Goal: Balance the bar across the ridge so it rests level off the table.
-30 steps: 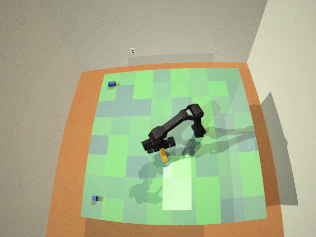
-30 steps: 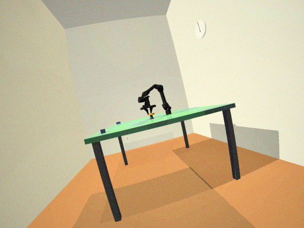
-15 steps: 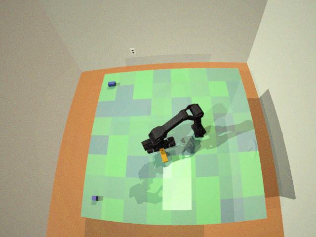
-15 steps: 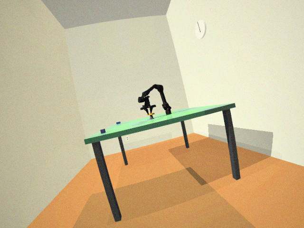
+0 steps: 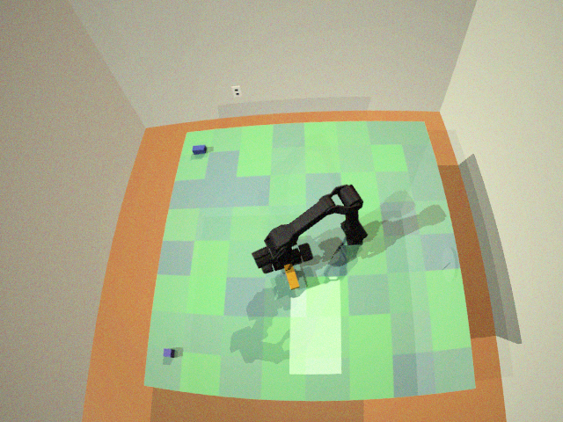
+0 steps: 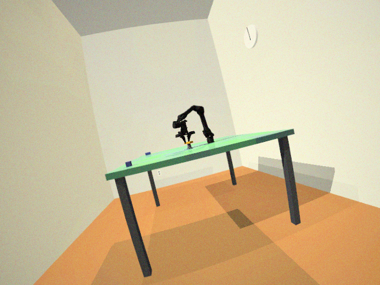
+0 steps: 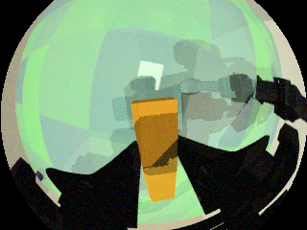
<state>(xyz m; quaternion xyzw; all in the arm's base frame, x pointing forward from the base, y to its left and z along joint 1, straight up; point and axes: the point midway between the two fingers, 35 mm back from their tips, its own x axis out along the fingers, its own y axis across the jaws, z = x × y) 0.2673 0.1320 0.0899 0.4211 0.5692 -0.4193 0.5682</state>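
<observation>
Right now my gripper tip is 1 cm past the bar and 3 cm to the right of it. The rest, counted from my gripper tip: blue block: 47 cm ahead, 63 cm to the right, 4 cm below.
</observation>
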